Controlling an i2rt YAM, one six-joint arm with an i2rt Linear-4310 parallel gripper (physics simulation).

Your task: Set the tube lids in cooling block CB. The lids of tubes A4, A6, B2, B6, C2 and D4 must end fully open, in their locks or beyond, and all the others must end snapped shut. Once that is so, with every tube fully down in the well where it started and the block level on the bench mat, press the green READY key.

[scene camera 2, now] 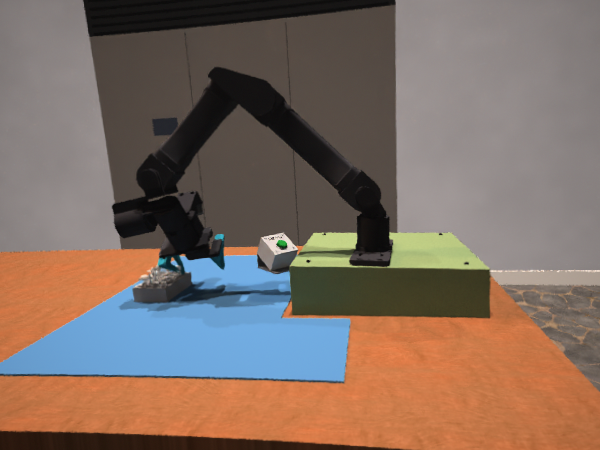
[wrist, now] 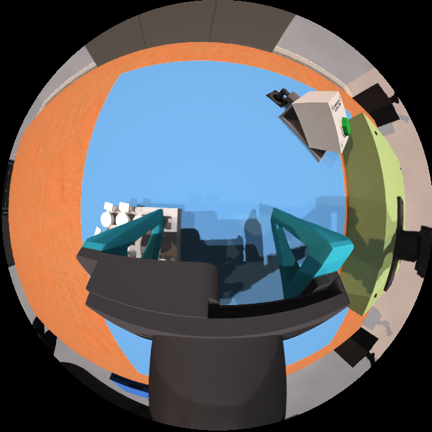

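Where they show: gripper, fingertip midpoint: (scene camera 2: 203,270); arm's base, link origin: (scene camera 2: 373,253).
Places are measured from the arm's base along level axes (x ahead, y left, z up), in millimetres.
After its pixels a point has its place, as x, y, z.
The grey cooling block (scene camera 2: 156,294) {440, 84, -68} (wrist: 172,212) sits on the blue bench mat (scene camera 2: 200,345) {254, 257, -84} (wrist: 200,125) and holds several white tubes. Some white lids (wrist: 115,218) show at its far left corner in the wrist view; which are snapped shut I cannot tell. My gripper (scene camera 2: 194,265) {388, -29, -50} (wrist: 217,214) is open, with nothing seen between its teal fingers. One finger is low over the block, its tip close to the tubes, and hides part of them in the wrist view; whether it touches a lid I cannot tell. The other finger is over the mat. The green READY key (scene camera 2: 282,244) {233, -151, -18} (wrist: 346,126) is on a tilted white box.
The white key box (scene camera 2: 278,255) {238, -128, -40} (wrist: 317,120) stands beside the green arm base (scene camera 2: 390,292) {-36, 103, -43} (wrist: 367,200). A small dark object (wrist: 277,96) lies next to the box in the wrist view. The orange table (scene camera 2: 425,380) {-85, 303, -87} (wrist: 45,200) surrounds the mat.
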